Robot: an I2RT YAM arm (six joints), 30 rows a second.
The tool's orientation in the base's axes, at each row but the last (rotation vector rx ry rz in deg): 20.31, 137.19, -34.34; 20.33, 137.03, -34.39; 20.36, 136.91, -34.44; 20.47, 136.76, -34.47
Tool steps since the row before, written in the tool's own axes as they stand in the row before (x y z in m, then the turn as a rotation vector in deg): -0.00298, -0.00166, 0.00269, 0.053, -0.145, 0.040; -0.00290, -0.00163, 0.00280, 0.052, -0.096, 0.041; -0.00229, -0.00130, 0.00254, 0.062, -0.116, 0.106; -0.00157, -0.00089, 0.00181, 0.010, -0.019, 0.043
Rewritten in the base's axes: 0.00301, -0.00307, 0.00059, -0.076, -0.139, -0.014; 0.00302, -0.00309, 0.00046, -0.056, -0.098, -0.030; 0.00255, -0.00262, 0.00015, -0.037, -0.147, -0.075; 0.00178, -0.00183, 0.00006, 0.007, -0.037, -0.030
